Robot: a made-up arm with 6 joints.
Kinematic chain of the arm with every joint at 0, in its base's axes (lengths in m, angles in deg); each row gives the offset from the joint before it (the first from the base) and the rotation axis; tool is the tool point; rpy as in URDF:
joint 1: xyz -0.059 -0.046 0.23 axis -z
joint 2: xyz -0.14 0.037 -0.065 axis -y
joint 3: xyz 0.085 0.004 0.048 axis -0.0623 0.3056 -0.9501
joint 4: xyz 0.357 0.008 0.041 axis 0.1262 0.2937 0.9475
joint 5: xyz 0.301 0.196 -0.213 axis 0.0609 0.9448 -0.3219
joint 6: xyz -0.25 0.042 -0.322 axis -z
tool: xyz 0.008 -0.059 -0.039 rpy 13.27 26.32 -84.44
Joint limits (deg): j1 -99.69..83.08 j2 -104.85..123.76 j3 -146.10..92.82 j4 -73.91..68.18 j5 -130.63..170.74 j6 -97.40..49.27
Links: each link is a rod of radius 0.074 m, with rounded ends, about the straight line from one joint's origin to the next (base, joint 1, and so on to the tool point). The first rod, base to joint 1, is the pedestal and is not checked.
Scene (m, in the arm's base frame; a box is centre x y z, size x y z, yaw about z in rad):
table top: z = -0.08
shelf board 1: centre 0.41 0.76 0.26 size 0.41 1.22 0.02 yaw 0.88
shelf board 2: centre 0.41 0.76 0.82 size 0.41 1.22 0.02 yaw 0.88
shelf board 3: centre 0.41 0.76 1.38 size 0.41 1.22 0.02 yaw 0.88
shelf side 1: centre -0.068 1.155 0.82 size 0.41 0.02 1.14 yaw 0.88
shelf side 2: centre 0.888 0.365 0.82 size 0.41 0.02 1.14 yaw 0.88
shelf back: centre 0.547 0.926 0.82 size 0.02 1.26 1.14 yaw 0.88
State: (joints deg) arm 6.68 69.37 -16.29 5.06 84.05 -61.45
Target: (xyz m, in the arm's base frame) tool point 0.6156 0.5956 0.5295
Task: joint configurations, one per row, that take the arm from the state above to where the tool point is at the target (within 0.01 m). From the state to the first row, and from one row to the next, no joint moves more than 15 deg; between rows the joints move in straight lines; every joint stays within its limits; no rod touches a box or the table.
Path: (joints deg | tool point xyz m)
1: 20.31 71.22 -22.36 2.04 97.82 -63.36 | -0.0151 0.5313 0.4389
2: 33.93 73.07 -28.42 -0.98 111.59 -65.28 | 0.0868 0.6054 0.4683
3: 47.56 74.92 -34.49 -4.00 125.35 -67.19 | 0.2338 0.6534 0.4938
4: 61.19 76.77 -40.56 -7.02 139.12 -69.11 | 0.4160 0.6554 0.5145
5: 74.81 78.62 -46.63 -10.04 152.89 -71.02 | 0.6156 0.5956 0.5294

